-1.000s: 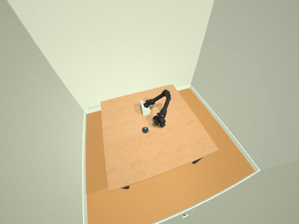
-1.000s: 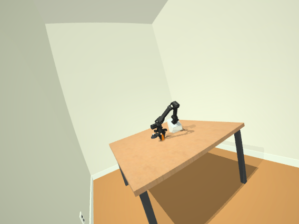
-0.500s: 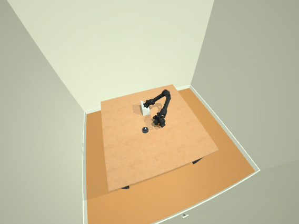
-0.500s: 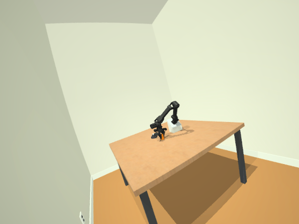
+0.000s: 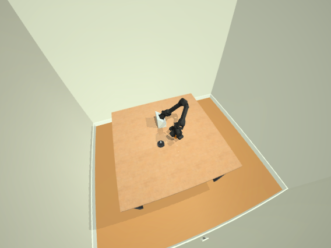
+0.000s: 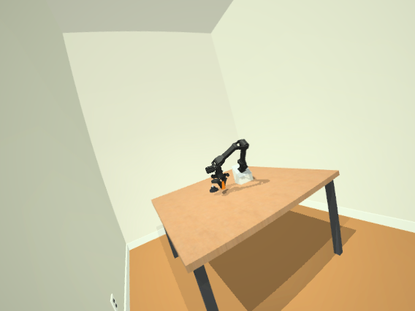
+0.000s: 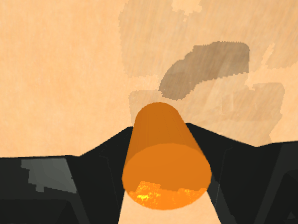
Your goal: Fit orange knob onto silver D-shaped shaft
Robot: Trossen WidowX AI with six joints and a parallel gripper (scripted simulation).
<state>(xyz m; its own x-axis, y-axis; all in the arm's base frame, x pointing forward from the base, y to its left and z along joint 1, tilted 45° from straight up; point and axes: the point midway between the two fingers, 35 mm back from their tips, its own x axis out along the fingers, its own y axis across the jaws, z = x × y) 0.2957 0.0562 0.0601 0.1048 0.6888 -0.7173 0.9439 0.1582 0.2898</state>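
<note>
Right now the pedestal is 190 mm to the right of my gripper tip and 30 mm below it. The rest, counted from my gripper tip: orange knob: 30 mm above.
</note>
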